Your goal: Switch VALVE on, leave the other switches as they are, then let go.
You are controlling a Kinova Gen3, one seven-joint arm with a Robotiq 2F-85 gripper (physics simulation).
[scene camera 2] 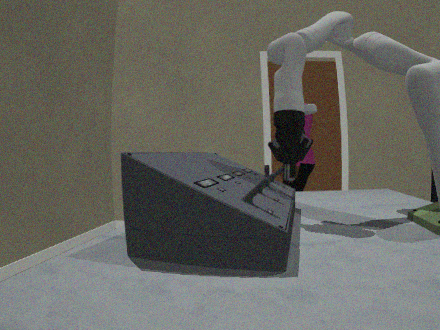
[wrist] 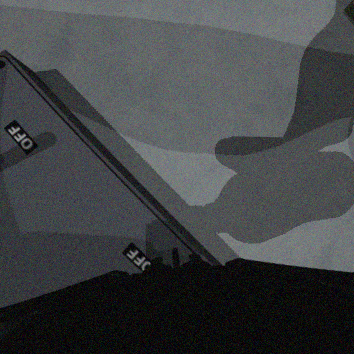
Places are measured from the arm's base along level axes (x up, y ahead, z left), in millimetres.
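Pixels of known places: gripper, fingertip midpoint: (scene camera 2: 289, 180) (wrist: 175, 263).
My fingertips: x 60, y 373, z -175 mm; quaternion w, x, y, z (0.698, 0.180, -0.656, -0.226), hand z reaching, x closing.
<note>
Ahead of a thing's pixels: the offset from my fingertips to its top centre. "spot": to the spot under its first point.
The dark grey sloped console (scene camera 2: 200, 230) (wrist: 65, 195) stands on the table. A long lever {dy +109, dx +26, dz +206 mm} (scene camera 2: 260, 187) leans up from its face toward the table side, and a second dark lever {dy +48, dx +37, dz -27 mm} (scene camera 2: 267, 171) stands behind it. My gripper (scene camera 2: 289, 176) (wrist: 175, 263) is shut, with nothing between its fingers. In the scene view its fingertips are low over the console's lower edge, beside the upper end of the long lever; whether they touch is unclear. In the wrist view one OFF label {spot: dy +16, dx -28, dz -19 mm} (wrist: 137, 257) is by the fingertips and another OFF label (wrist: 20, 137) is at the left. The name VALVE does not show.
Square indicator windows (scene camera 2: 206, 183) (scene camera 2: 226, 177) lie higher on the console's face. A person in a magenta top (scene camera 2: 309, 137) stands behind the gripper, before a brown door (scene camera 2: 325, 95). The arm's green base (scene camera 2: 429, 218) is at the right. Arm shadows (wrist: 285, 190) fall on the table.
</note>
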